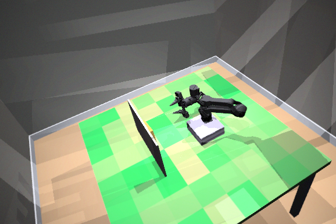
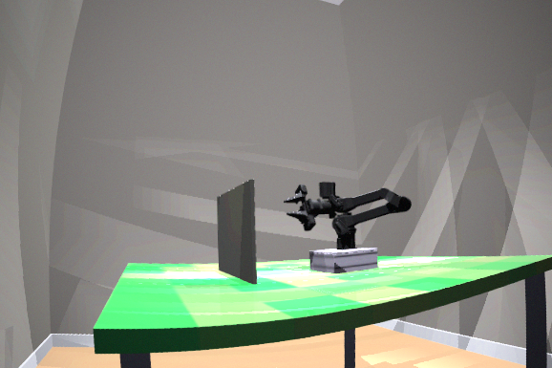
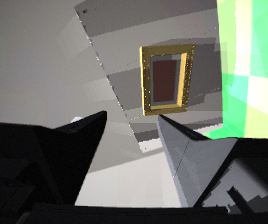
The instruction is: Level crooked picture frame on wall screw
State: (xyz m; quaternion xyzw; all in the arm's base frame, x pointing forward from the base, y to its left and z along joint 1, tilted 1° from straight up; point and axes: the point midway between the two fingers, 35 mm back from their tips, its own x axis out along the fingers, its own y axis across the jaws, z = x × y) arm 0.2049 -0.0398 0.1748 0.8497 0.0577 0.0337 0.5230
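Right now my gripper tip is 190 mm short of the picture frame, 90 mm above it and 60 mm to the right of it. From my gripper tip the other things lie so: wall panel: 210 mm ahead, 100 mm below, 60 mm to the left.
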